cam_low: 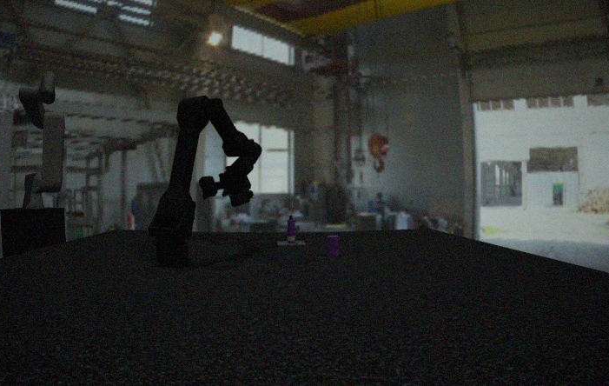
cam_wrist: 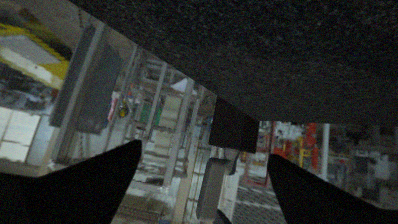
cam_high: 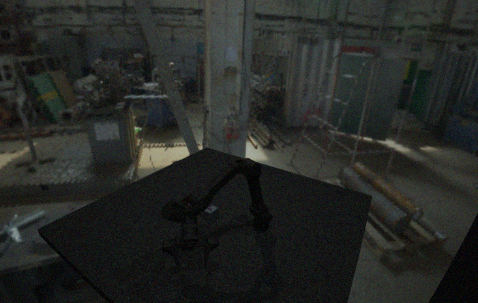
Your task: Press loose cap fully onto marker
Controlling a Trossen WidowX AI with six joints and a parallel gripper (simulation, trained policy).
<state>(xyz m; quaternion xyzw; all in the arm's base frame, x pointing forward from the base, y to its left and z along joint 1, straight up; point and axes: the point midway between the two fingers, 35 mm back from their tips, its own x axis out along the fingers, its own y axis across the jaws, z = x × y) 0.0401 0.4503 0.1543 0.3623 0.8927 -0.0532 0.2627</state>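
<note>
The purple cap lies 350 mm to the right of my gripper tip, 350 mm ahead of it and 110 mm below it. From my gripper tip the other things lie so: grey holder block 410 mm to the right, 240 mm ahead, 120 mm below; purple marker 410 mm to the right, 240 mm ahead, 60 mm below.
</note>
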